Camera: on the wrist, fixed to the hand. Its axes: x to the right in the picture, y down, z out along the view.
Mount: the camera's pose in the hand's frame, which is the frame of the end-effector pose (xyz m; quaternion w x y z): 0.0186 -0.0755 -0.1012 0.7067 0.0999 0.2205 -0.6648
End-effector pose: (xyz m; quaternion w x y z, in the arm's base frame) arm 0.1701 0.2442 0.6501 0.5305 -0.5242 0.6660 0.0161
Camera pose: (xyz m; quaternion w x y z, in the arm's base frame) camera 0.1564 0.1391 0.7212 0.2911 -0.7638 0.2408 -0.5234
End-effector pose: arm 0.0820 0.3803 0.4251 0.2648 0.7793 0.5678 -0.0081
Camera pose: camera -0.0077 0.4556 0.4758 0.0213 -0.2015 -0.9770 0.0667
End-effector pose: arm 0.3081 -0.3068 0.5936 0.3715 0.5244 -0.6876 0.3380
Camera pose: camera 0.3941 -0.2458 0.6655 0.5865 0.7903 -0.0216 0.1762
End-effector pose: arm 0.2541 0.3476 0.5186 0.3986 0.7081 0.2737 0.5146
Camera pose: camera 0.1659 0.4313 0.4797 0.4927 0.2448 0.8035 0.2275
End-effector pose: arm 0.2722 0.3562 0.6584 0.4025 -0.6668 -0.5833 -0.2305
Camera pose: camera 0.2198 0.2853 0.7507 0.3264 0.0076 -0.7898 -0.5192
